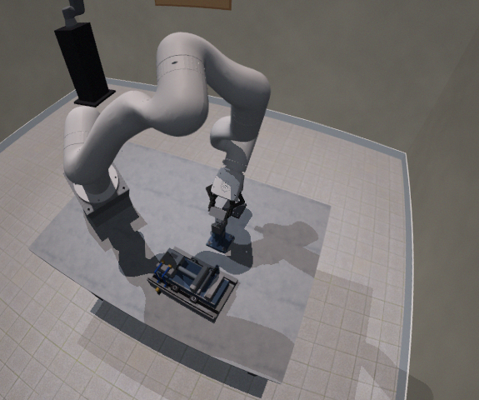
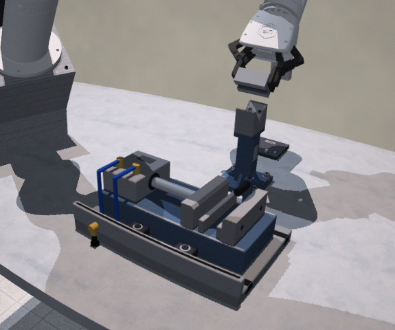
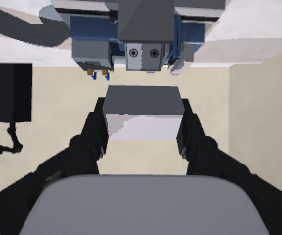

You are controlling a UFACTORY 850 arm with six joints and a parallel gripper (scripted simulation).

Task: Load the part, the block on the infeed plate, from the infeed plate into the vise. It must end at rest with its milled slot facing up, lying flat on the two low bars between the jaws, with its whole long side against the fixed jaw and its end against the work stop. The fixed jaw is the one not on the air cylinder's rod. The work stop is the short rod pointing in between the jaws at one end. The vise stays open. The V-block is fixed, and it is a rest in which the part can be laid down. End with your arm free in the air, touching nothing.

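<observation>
My hand is 160 mm above the blue post. The rest, counted from my hand: black work stop 180 mm to the right, 130 mm below, 50 mm ahead; part 10 mm to the right, 10 mm below; cylinder rod 220 mm to the right, 140 mm below, 50 mm behind.
</observation>
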